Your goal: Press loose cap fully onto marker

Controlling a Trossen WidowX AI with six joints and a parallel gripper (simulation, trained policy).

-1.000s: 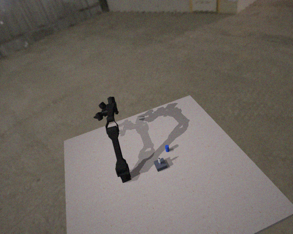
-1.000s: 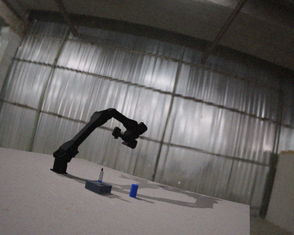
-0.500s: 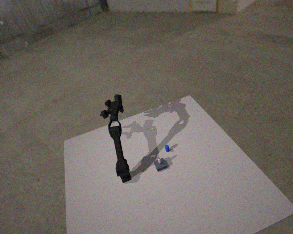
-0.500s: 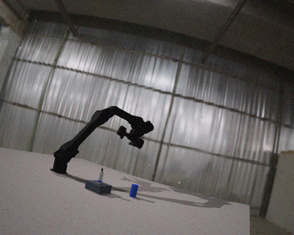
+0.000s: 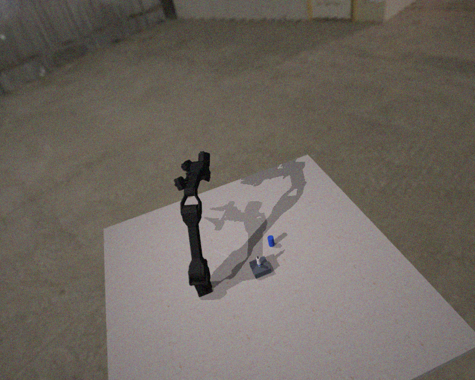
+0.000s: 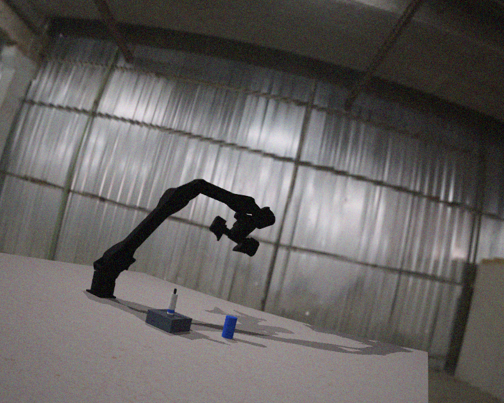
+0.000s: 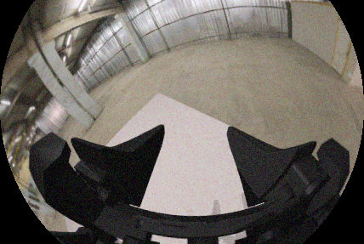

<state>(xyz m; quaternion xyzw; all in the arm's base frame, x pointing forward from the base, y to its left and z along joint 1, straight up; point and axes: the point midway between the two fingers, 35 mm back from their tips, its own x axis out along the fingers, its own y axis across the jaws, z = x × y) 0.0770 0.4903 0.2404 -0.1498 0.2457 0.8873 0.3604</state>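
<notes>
My gripper tip is 42 cm to the left of the blue cap, 31 cm short of it and 20 cm above it. Round my gripper tip: dark grey holder block (53 cm to the right, 21 cm below, 21 cm ahead).
</notes>
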